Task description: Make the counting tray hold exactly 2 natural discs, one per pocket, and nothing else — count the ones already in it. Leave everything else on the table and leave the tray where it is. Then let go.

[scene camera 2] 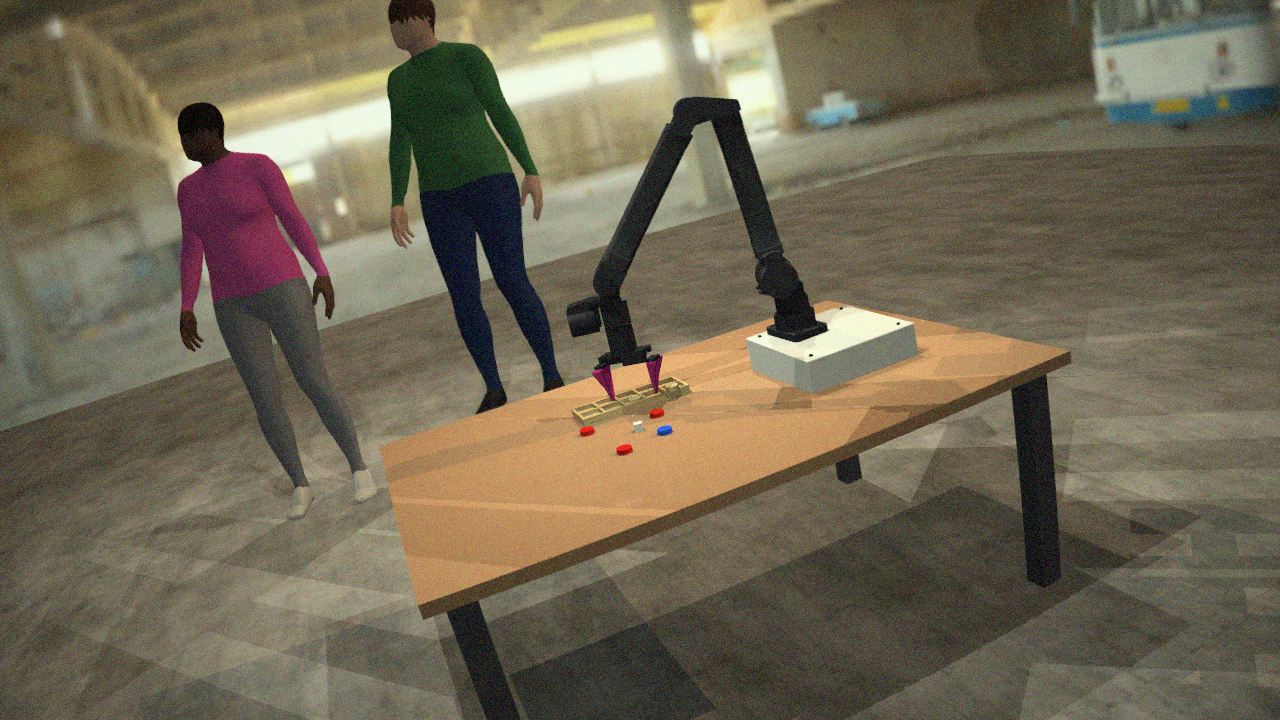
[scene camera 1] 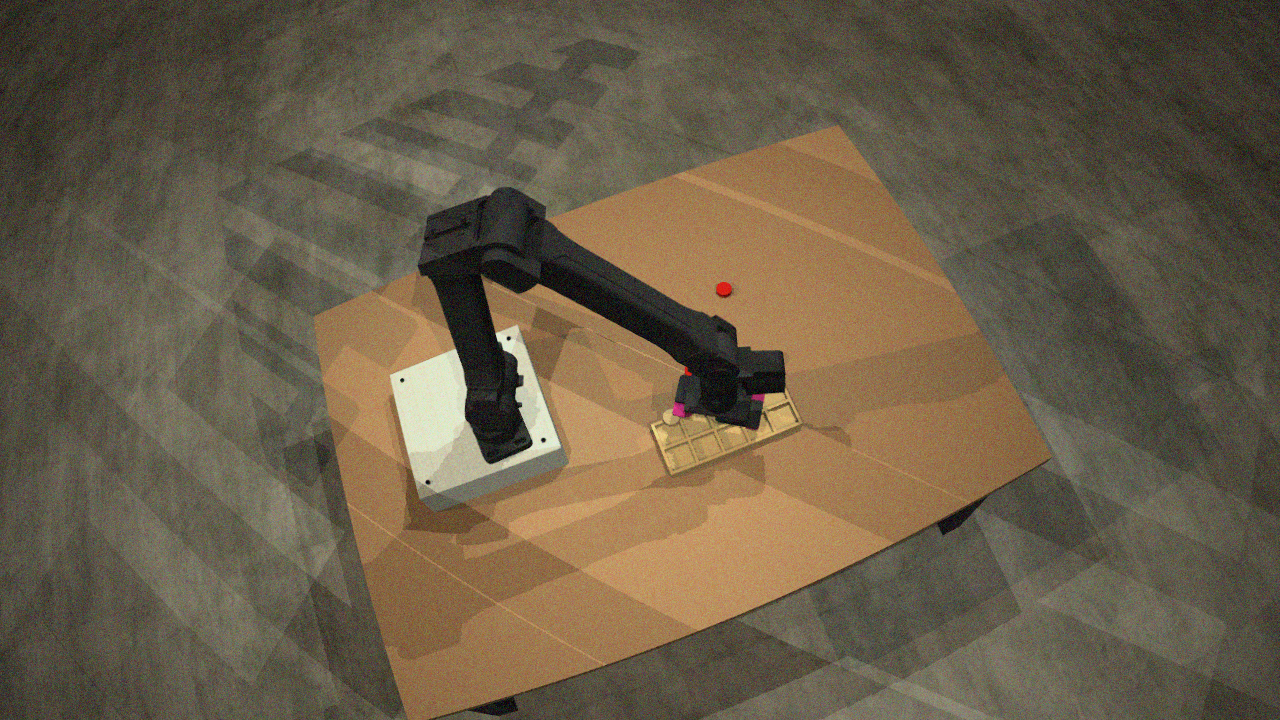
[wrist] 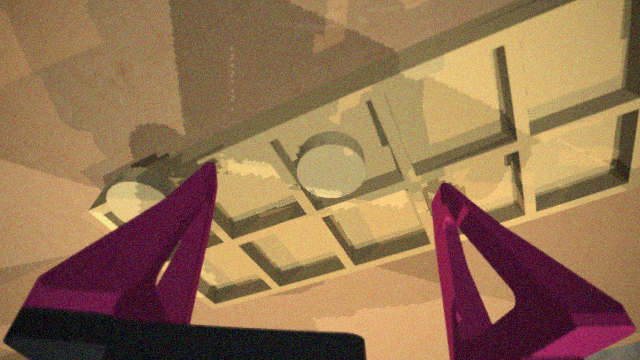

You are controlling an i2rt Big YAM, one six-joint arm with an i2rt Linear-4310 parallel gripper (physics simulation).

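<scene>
The pale tan counting tray (scene camera 1: 683, 457) (scene camera 2: 586, 415) (wrist: 375, 220) has two rows of square pockets. One natural disc (wrist: 331, 171) is at the middle pocket of the far row in the wrist view; its lower left edge overlaps the divider there, and I cannot tell if it lies fully flat. Another natural disc (wrist: 131, 199) (scene camera 1: 671, 417) is at the end pocket of the same row, partly hidden by the left finger in the wrist view. A pocket lies between them. My gripper (wrist: 330, 183) (scene camera 2: 634, 394) (scene camera 1: 718, 402) is open over the tray, its fingers apart on either side of the middle disc.
In scene camera 2, red discs (scene camera 2: 586, 431) (scene camera 2: 623, 449) (scene camera 2: 657, 413), a blue disc (scene camera 2: 664, 430) and a small white cube (scene camera 2: 637, 427) lie on the table beside the tray. One red disc (scene camera 1: 724, 289) shows in scene camera 1. The arm stands on a white base box (scene camera 1: 434, 429) (scene camera 2: 778, 360).
</scene>
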